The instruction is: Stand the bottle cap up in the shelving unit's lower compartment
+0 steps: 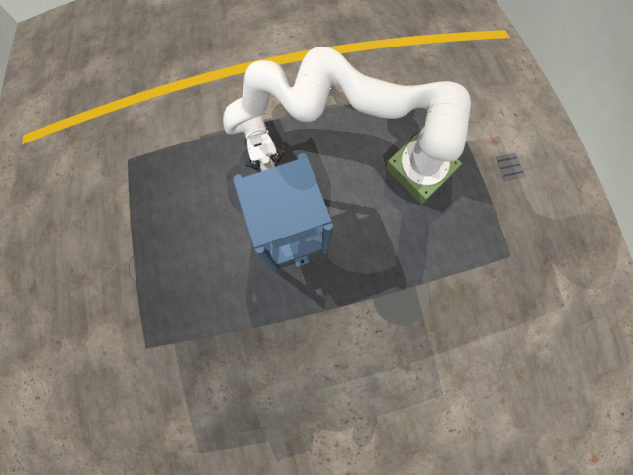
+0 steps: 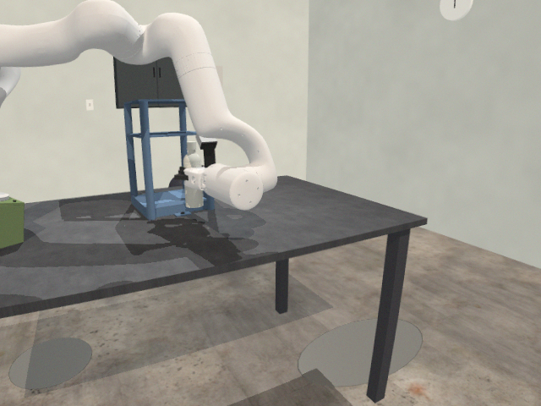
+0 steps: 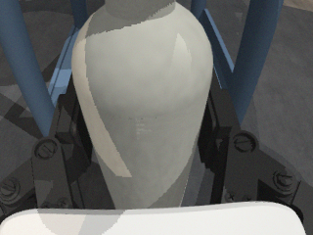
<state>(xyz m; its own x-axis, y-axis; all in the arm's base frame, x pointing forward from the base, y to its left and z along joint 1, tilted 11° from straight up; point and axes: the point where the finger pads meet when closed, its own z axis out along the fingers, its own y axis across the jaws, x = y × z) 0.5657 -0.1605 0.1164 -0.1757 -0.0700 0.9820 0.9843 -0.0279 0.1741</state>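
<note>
My gripper is now 21 cm to the right of the shelving unit and 3 cm below it. From my hand the other things lie so: white bottle: 2 cm above.
</note>
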